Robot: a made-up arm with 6 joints.
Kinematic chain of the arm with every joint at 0, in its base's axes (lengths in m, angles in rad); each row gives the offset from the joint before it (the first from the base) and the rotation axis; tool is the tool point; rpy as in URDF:
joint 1: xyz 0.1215 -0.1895 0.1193 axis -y
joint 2: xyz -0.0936 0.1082 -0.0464 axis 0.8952 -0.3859 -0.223
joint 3: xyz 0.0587 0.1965 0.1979 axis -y
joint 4: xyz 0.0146 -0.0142 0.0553 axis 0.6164 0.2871 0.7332
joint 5: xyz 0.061 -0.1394 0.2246 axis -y
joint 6: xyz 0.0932 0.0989 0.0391 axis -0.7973 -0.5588 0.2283
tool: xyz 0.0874 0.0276 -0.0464 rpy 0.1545 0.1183 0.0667
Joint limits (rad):
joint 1: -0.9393..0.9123
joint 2: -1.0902..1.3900
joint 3: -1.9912..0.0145
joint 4: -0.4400..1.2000
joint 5: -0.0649..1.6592
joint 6: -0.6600..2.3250
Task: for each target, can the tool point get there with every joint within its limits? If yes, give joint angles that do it. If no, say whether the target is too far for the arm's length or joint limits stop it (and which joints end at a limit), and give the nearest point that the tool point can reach.
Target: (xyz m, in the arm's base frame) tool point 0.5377 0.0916 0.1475
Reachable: yes | joints 0.1965 -0.3737 -1.0881 0.8533 1.0790 0.1929
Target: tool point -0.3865 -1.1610 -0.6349
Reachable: no: too far | nearest point -0.2757 -0.6387 -0.0279 | short by 0.808 m
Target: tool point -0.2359 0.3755 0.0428
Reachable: no: joint limits stop it (at a limit: joint 1, joint 3, joint 4, joint 5) | nearest point -0.0942 0.1613 -0.0341 | short by 0.268 m
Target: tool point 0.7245 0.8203 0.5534
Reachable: no: too far | nearest point 0.4672 0.4539 0.3682 | short by 0.485 m
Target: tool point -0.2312 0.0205 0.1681
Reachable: no: joint limits stop it (at a limit: joint 1, joint 3, joint 4, joint 5) | nearest point -0.2474 -0.0253 -0.0102 | short by 0.185 m
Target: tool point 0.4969 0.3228 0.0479
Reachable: yes | joints -0.2010 -0.7502 -0.3728 0.6279 0.4983 0.6285
